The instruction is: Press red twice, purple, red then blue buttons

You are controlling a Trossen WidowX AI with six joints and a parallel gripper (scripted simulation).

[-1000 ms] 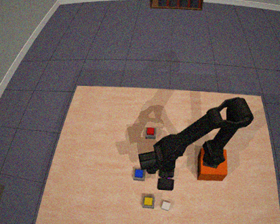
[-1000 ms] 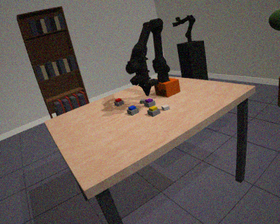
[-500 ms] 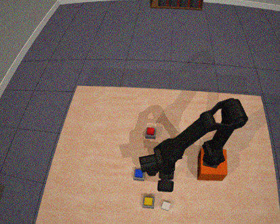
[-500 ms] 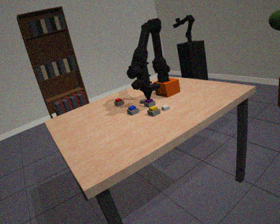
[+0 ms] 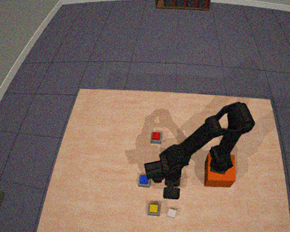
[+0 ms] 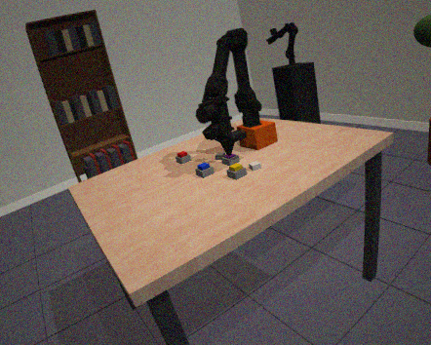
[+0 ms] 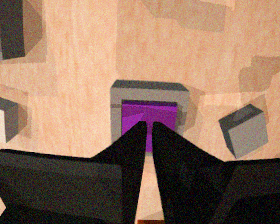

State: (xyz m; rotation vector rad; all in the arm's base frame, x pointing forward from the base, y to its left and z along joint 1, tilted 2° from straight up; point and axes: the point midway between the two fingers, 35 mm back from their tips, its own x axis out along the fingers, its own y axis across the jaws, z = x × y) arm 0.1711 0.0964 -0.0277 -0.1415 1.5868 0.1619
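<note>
The purple button is 10 mm below my gripper tip. From my gripper tip the other things lie so: white block (40 mm behind, 130 mm to the left, 20 mm below); grey block (80 mm to the right, 20 mm below); blue button (120 mm ahead, 20 mm to the left).
</note>
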